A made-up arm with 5 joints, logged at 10 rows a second.
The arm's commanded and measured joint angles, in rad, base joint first. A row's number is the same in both.
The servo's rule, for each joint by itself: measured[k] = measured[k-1] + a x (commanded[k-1-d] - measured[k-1]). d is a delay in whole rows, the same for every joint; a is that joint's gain. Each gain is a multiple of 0.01, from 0.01 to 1. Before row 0 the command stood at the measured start. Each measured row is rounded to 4 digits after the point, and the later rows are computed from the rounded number. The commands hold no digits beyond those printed.
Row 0, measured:
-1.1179, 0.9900, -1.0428, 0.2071, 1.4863
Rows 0 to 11, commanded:
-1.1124, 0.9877, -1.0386, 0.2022, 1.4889
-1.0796, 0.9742, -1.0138, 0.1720, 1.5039
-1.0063, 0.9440, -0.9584, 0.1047, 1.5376
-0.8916, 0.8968, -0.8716, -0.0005, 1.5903
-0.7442, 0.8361, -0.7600, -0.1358, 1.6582
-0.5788, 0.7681, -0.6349, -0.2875, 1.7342
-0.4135, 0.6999, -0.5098, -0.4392, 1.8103
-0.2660, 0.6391, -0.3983, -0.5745, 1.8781
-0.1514, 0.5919, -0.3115, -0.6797, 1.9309
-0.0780, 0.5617, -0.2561, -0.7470, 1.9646
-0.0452, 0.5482, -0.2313, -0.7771, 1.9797
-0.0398, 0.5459, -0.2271, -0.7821, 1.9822
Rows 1 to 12, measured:
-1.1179, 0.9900, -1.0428, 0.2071, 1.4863
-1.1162, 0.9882, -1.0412, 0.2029, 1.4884
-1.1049, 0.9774, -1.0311, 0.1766, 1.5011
-1.0743, 0.9517, -1.0042, 0.1155, 1.5310
-1.0177, 0.9094, -0.9551, 0.0169, 1.5796
-0.9329, 0.8530, -0.8829, -0.1129, 1.6441
-0.8231, 0.7876, -0.7911, -0.2613, 1.7180
-0.6961, 0.7201, -0.6870, -0.4125, 1.7937
-0.5628, 0.6577, -0.5802, -0.5502, 1.8629
-0.4353, 0.6070, -0.4808, -0.6603, 1.9187
-0.3245, 0.5721, -0.3977, -0.7340, 1.9563
-0.2379, 0.5537, -0.3361, -0.7706, 1.9755
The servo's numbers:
d 1
a 0.31 0.77 0.37 0.85 0.82

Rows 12 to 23, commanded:
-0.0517, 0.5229, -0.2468, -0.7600, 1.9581
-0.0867, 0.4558, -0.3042, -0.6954, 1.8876
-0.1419, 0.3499, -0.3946, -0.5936, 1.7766
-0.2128, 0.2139, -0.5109, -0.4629, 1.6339
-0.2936, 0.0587, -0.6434, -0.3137, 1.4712
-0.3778, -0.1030, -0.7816, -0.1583, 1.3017
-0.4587, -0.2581, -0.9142, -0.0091, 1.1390
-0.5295, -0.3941, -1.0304, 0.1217, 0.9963
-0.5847, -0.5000, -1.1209, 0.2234, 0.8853
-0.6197, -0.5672, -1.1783, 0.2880, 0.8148
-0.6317, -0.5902, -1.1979, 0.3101, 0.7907
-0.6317, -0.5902, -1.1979, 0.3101, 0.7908
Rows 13 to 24, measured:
-0.1765, 0.5477, -0.2958, -0.7804, 1.9810
-0.1378, 0.5286, -0.2777, -0.7631, 1.9622
-0.1220, 0.4725, -0.2875, -0.7056, 1.9010
-0.1282, 0.3781, -0.3271, -0.6104, 1.7990
-0.1544, 0.2517, -0.3951, -0.4850, 1.6636
-0.1976, 0.1031, -0.4870, -0.3394, 1.5058
-0.2535, -0.0556, -0.5960, -0.1855, 1.3384
-0.3171, -0.2115, -0.7137, -0.0356, 1.1749
-0.3829, -0.3521, -0.8309, 0.0981, 1.0284
-0.4455, -0.4660, -0.9382, 0.2046, 0.9111
-0.4995, -0.5439, -1.0270, 0.2755, 0.8321
-0.5405, -0.5796, -1.0902, 0.3049, 0.7982

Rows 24 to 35, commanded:
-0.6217, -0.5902, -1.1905, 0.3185, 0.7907
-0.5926, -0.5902, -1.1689, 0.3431, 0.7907
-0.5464, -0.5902, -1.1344, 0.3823, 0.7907
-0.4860, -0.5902, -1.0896, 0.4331, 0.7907
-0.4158, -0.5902, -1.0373, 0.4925, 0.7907
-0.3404, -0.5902, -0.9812, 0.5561, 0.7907
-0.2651, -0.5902, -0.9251, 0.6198, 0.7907
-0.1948, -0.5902, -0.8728, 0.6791, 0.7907
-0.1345, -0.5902, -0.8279, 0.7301, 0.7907
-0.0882, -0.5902, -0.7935, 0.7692, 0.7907
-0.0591, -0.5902, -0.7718, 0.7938, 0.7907
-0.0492, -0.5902, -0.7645, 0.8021, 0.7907
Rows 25 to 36, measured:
-0.5688, -0.5878, -1.1300, 0.3093, 0.7921
-0.5852, -0.5896, -1.1524, 0.3171, 0.7910
-0.5875, -0.5901, -1.1585, 0.3392, 0.7908
-0.5748, -0.5902, -1.1496, 0.3758, 0.7907
-0.5473, -0.5902, -1.1274, 0.4245, 0.7907
-0.5065, -0.5902, -1.0941, 0.4823, 0.7907
-0.4550, -0.5902, -1.0523, 0.5450, 0.7907
-0.3961, -0.5902, -1.0052, 0.6086, 0.7907
-0.3337, -0.5902, -0.9562, 0.6685, 0.7907
-0.2719, -0.5902, -0.9087, 0.7209, 0.7907
-0.2150, -0.5902, -0.8661, 0.7620, 0.7907
-0.1667, -0.5902, -0.8312, 0.7890, 0.7907

